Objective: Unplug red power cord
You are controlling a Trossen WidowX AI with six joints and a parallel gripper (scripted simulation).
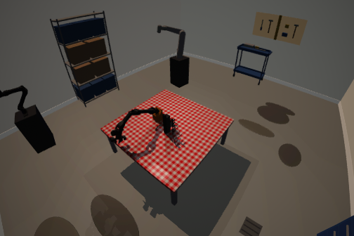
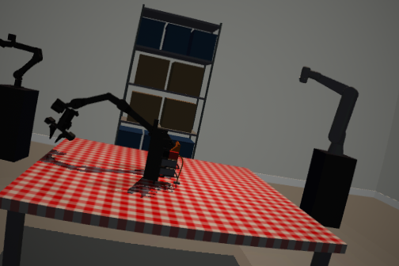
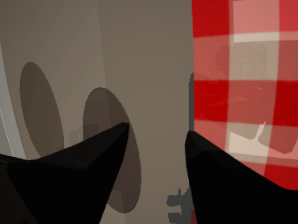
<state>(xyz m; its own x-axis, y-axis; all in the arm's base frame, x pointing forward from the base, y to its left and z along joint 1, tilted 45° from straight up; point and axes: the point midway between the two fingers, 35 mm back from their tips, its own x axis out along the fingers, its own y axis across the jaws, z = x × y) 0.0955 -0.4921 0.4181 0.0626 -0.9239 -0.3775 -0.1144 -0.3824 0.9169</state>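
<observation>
My gripper tip is now 66 cm to the right of the red plug, 19 cm short of it and 11 cm below it.
</observation>
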